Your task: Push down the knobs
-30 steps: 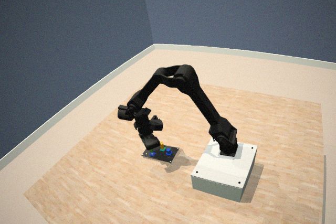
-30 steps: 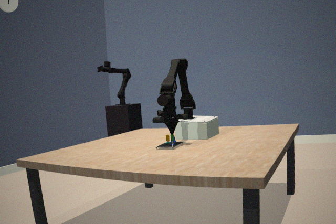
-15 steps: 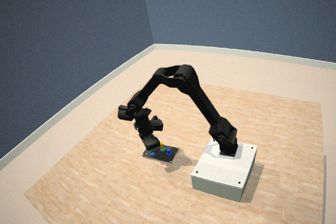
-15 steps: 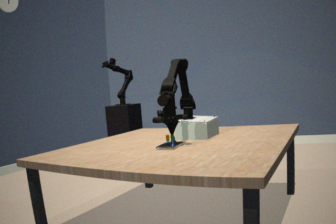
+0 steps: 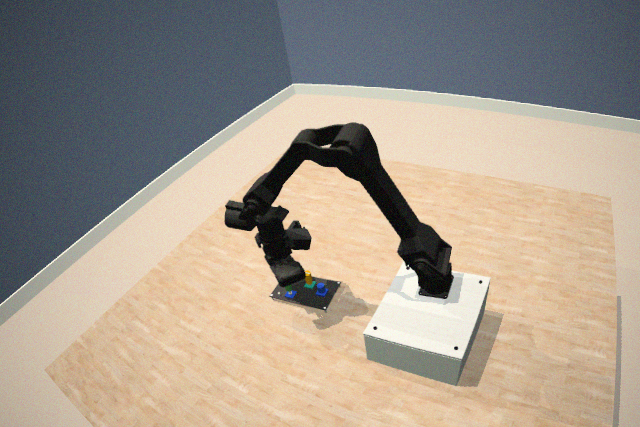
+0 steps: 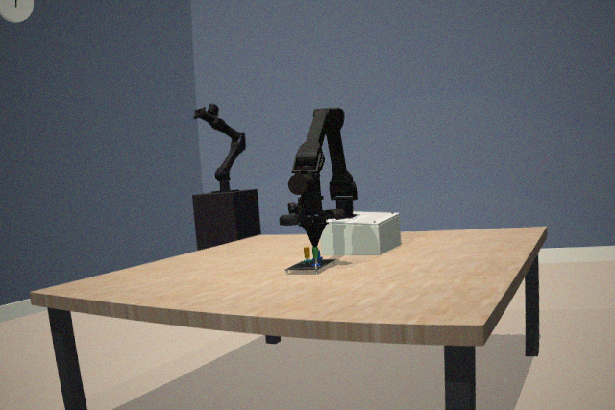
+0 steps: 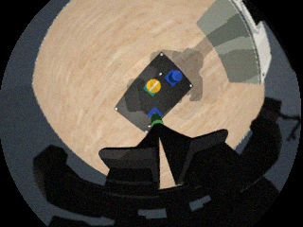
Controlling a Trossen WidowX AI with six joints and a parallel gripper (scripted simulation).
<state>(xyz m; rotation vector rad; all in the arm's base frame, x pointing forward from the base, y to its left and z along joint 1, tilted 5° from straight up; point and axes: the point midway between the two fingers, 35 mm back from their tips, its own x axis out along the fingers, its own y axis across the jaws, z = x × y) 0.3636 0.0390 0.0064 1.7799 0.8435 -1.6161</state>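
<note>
My gripper tip is now 40 mm past the orange knob, 40 mm to the left of it and 20 mm above it. Also, from my gripper tip: green knob 10 mm below.
</note>
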